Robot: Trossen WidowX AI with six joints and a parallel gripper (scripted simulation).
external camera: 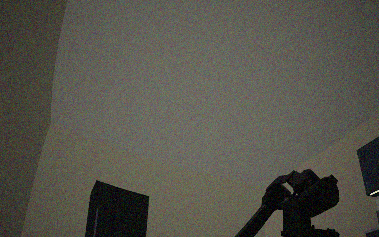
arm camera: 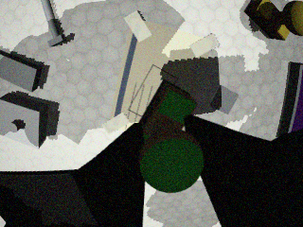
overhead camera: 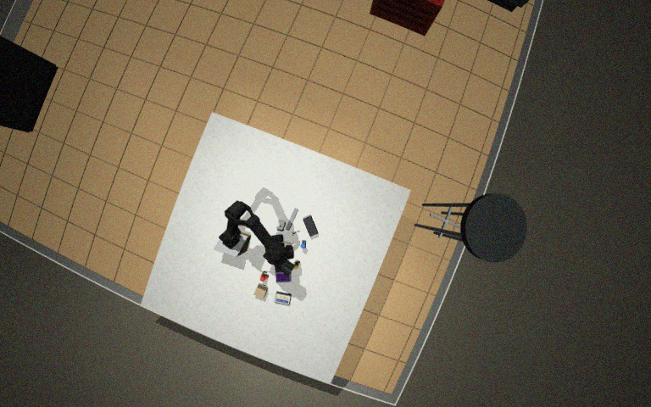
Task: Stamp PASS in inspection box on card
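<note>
Right now the cream card is 10 mm ahead of my gripper tip and 70 mm below it. The rest, counted from my gripper tip: blue stamp 90 mm ahead, 70 mm to the left, 50 mm below; yellow-knobbed stamp 110 mm ahead, 50 mm to the right, 50 mm below; PASS stamp right at my gripper tip.
</note>
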